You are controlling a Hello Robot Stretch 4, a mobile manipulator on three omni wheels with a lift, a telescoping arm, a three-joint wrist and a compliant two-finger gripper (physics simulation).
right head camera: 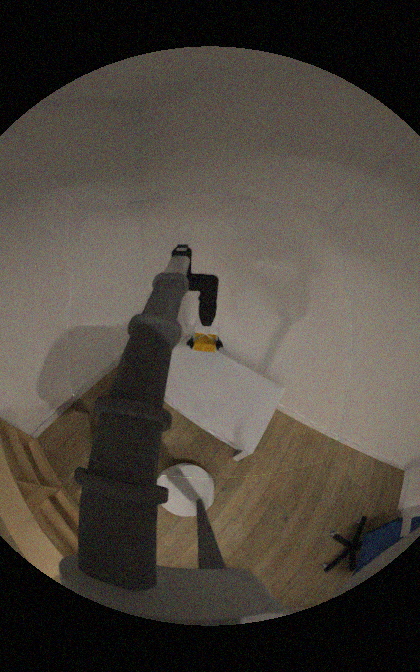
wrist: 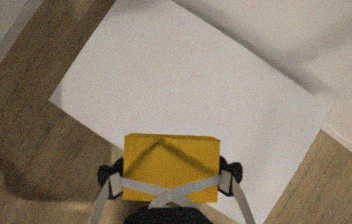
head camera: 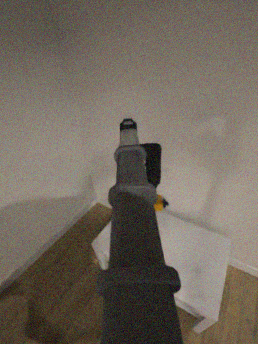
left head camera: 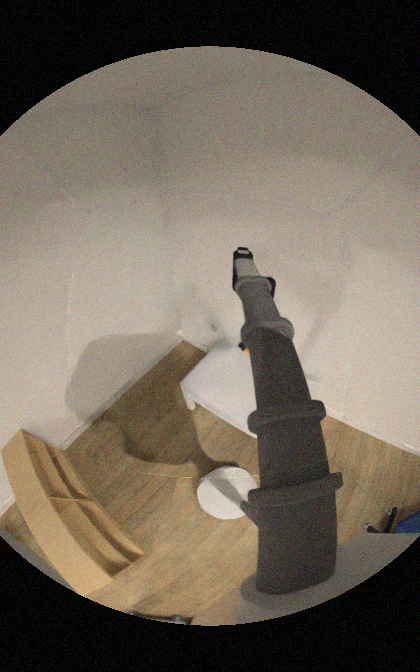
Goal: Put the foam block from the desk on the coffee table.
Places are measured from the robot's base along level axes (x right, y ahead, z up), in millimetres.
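Where they show: gripper, fingertip midpoint: (wrist: 170, 170).
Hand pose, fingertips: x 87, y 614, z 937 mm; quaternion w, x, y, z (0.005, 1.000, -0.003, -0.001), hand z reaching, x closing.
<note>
After its pixels a point has its place.
The foam block (head camera: 159, 203) {x 118, y 597, z 982 mm} (left head camera: 246, 350) (right head camera: 205, 342) (wrist: 171, 160) {x 89, y 634, z 982 mm} is a yellow box. My gripper (right head camera: 205, 343) (wrist: 170, 170) {x 87, y 614, z 937 mm} is shut on it, with one dark fingertip pressed against each side. The white coffee table (head camera: 200, 260) {x 420, y 567, z 422 mm} (left head camera: 220, 372) (right head camera: 225, 395) (wrist: 175, 75) {x 112, y 824, z 422 mm} lies beneath; in the wrist view the block overlaps its near long edge, and the tabletop stretches out beyond. The block appears held above the top, but the exact gap cannot be told. In the head and left head views my arm hides part of the table and most of the gripper. The desk cannot be made out.
Walls stand close behind the coffee table. A round white disc-shaped object (left head camera: 220, 495) (right head camera: 192, 495) is on the floor in front of it. A light wooden shelf unit (left head camera: 47, 520) stands at the left. A blue chair (right head camera: 377, 547) with black legs is at the lower right.
</note>
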